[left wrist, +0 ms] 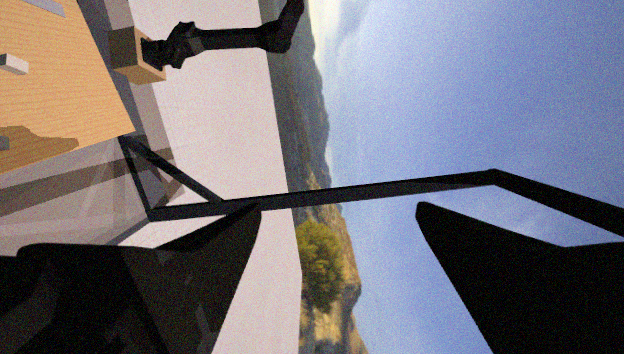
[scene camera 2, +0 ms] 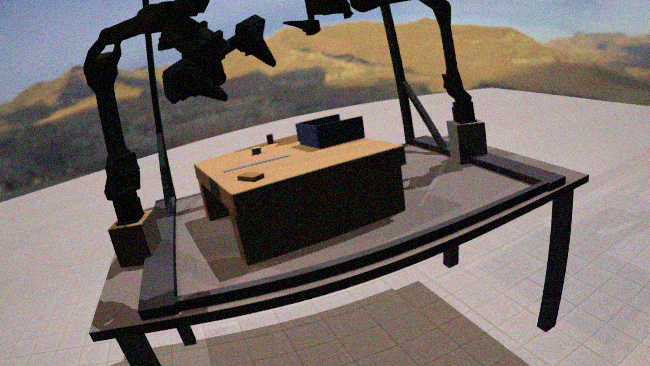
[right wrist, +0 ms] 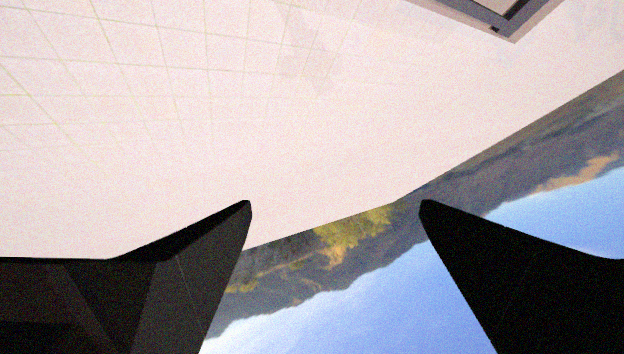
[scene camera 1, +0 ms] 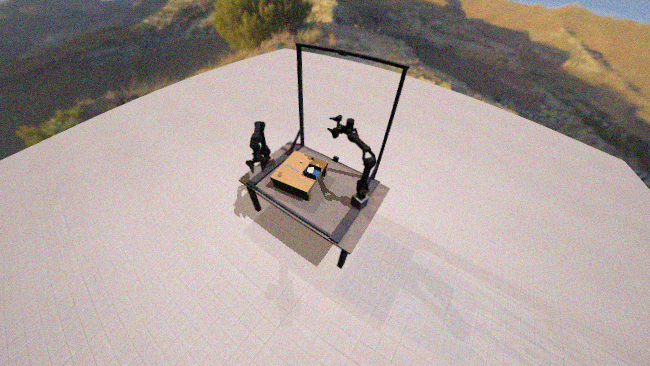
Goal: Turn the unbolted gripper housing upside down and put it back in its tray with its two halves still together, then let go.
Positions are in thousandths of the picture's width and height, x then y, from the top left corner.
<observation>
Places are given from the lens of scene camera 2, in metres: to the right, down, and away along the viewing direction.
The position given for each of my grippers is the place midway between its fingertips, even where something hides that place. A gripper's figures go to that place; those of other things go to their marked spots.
my right gripper (scene camera 2: 387, 220): -0.10, -0.14, 0.56
blue tray (scene camera 2: 504, 359): 0.01, -0.11, 0.94
</observation>
